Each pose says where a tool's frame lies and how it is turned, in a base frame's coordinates. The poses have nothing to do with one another.
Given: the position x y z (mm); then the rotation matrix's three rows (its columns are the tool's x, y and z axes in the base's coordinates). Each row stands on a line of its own.
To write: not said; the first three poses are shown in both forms.
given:
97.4 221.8 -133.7
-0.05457 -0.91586 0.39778
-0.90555 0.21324 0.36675
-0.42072 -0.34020 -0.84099
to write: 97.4 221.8 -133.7 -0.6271 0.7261 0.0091 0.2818
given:
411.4 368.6 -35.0
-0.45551 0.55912 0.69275
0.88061 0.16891 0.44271
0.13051 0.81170 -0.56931
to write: 411.4 368.6 -35.0 0.4860 0.7406 0.4235 0.1898
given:
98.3 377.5 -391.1
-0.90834 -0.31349 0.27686
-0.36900 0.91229 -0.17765
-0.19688 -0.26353 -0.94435
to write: 98.3 377.5 -391.1 -0.1759 0.9702 -0.1137 0.1221
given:
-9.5 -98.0 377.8
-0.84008 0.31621 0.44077
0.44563 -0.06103 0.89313
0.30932 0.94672 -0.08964
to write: -9.5 -98.0 377.8 0.2787 0.6835 0.6730 0.0481
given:
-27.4 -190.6 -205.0
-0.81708 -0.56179 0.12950
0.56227 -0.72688 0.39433
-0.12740 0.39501 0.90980
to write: -27.4 -190.6 -205.0 0.0006 0.2124 0.9292 0.3024
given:
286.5 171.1 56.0
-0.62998 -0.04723 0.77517
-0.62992 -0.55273 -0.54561
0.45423 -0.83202 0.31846
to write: 286.5 171.1 56.0 -0.3887 0.4355 -0.7908 0.1842
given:
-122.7 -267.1 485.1
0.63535 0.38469 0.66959
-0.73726 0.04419 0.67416
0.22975 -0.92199 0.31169
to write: -122.7 -267.1 485.1 -0.5656 0.1558 -0.3975 0.7056
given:
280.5 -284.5 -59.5
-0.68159 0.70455 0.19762
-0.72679 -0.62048 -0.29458
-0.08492 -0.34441 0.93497
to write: 280.5 -284.5 -59.5 -0.0313 0.1776 -0.8996 0.3978
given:
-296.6 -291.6 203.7
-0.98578 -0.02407 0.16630
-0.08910 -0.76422 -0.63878
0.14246 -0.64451 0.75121
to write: -296.6 -291.6 203.7 -0.0825 0.3429 -0.9356 0.0174
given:
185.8 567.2 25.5
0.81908 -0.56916 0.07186
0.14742 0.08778 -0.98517
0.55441 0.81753 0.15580
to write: 185.8 567.2 25.5 0.6276 -0.1680 0.2495 0.7181
